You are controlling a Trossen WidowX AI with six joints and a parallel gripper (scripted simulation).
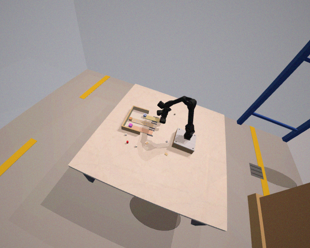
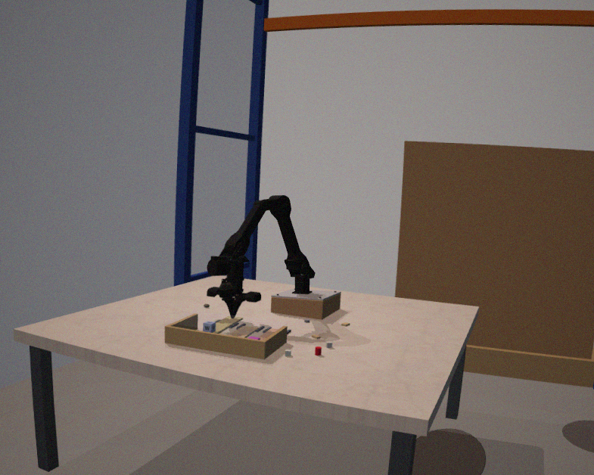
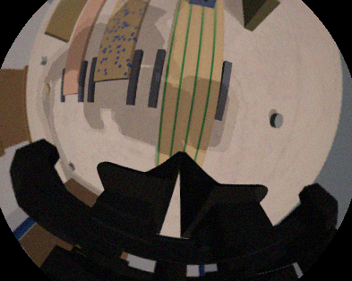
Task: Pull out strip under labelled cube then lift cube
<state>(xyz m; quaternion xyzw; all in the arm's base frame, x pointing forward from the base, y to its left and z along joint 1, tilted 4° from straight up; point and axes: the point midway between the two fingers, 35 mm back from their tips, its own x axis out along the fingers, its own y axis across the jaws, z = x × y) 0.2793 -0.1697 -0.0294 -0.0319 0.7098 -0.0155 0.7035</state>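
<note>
The labelled cube is 20 cm ahead of my gripper tip, 2 cm above it and 1 cm to the left of it. From my gripper tip the other things lie so: small red cylinder: 38 cm to the left, 25 cm ahead, 1 cm above.
</note>
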